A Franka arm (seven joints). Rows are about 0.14 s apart.
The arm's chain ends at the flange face. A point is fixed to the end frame.
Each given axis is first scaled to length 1.
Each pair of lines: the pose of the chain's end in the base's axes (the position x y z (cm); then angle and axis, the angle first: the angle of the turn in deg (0 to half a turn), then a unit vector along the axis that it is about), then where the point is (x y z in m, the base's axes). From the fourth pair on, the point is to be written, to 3 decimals.
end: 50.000, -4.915, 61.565, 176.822, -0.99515, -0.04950, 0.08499
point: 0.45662 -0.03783 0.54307
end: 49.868, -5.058, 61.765, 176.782, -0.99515, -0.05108, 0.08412
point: 0.45540 -0.03931 0.54501
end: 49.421, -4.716, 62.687, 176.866, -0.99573, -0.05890, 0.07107
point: 0.45271 -0.03644 0.55311
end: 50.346, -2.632, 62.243, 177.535, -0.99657, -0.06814, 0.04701
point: 0.465 -0.017 0.547
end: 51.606, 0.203, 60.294, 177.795, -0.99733, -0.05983, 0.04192
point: 0.479 0.012 0.527
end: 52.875, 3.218, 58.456, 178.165, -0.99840, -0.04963, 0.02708
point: 0.494 0.042 0.507
